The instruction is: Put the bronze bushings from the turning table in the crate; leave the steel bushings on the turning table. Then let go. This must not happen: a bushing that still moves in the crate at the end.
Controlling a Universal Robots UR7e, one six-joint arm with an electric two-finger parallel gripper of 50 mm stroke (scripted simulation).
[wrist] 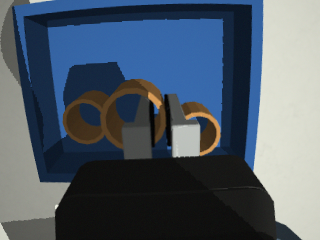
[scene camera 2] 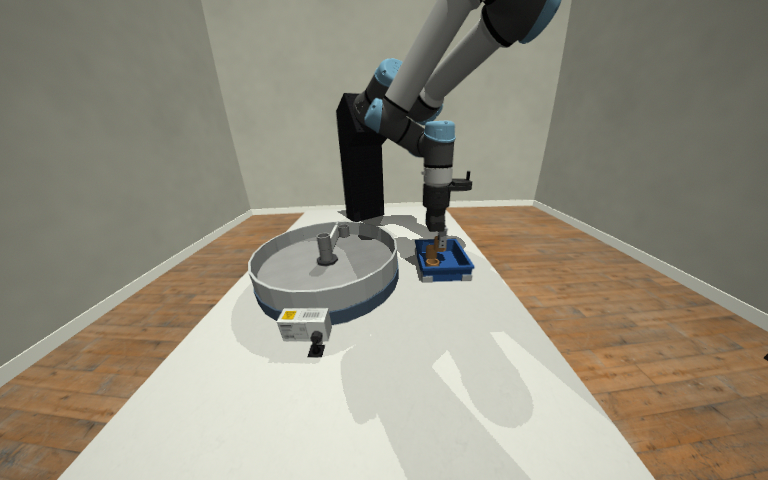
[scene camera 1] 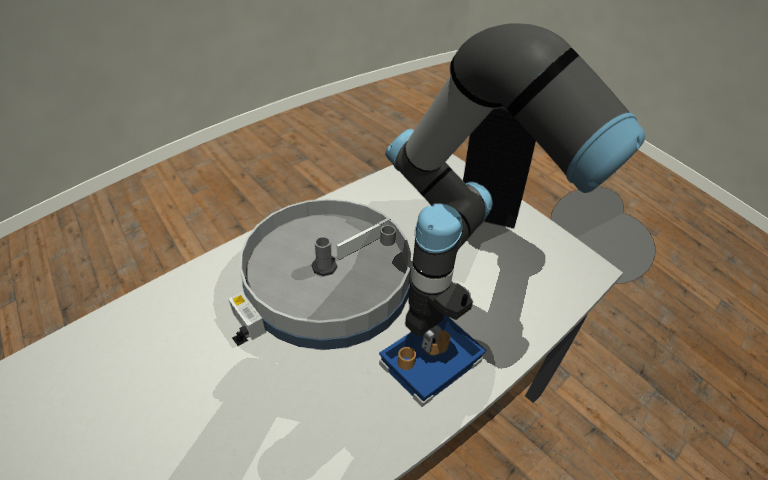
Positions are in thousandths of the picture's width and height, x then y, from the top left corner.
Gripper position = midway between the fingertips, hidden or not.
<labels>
my gripper: wrist 498,460; scene camera 2 575,514; scene camera 1 558,724
</labels>
